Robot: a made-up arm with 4 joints.
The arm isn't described. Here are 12 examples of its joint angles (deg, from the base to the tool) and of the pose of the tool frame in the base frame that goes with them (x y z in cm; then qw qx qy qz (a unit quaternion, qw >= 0)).
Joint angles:
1: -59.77 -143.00 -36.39 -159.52
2: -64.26 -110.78 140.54 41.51
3: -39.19 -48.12 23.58 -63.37
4: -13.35 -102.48 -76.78 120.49
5: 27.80 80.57 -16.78 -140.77
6: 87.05 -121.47 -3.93 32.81
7: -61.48 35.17 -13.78 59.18
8: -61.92 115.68 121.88 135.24
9: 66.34 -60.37 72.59 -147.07
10: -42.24 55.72 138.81 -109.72
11: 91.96 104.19 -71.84 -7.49
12: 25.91 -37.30 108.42 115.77
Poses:
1: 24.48 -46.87 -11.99 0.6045 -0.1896 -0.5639 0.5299
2: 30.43 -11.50 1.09 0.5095 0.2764 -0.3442 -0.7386
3: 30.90 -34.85 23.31 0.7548 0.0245 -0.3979 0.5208
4: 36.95 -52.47 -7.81 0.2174 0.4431 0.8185 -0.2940
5: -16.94 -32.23 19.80 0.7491 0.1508 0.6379 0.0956
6: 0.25 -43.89 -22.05 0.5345 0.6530 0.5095 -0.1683
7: 16.71 -41.27 50.01 0.8419 -0.0107 -0.0804 0.5335
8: 10.31 -42.67 22.43 0.8347 -0.2975 -0.0709 -0.4580
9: -4.52 -45.27 -11.13 0.3854 0.0333 -0.9205 -0.0557
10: 13.18 -50.49 43.96 0.2853 0.1556 0.4079 -0.8532
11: -2.29 12.29 -10.19 0.1474 0.1800 0.9570 0.1735
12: 18.04 -34.57 11.91 0.2705 -0.6269 0.7293 0.0447
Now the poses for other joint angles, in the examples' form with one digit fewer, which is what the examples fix.
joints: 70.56 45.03 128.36 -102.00
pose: -37.0 -18.6 20.2 0.509 -0.588 -0.376 0.503
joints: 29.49 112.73 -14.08 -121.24
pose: -19.0 -27.6 7.4 0.809 0.110 0.577 0.015
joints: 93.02 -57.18 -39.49 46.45
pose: -24.6 -43.1 7.1 0.476 0.638 0.087 -0.599
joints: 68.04 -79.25 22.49 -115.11
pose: -7.0 -35.1 -11.2 0.632 -0.133 -0.648 -0.403
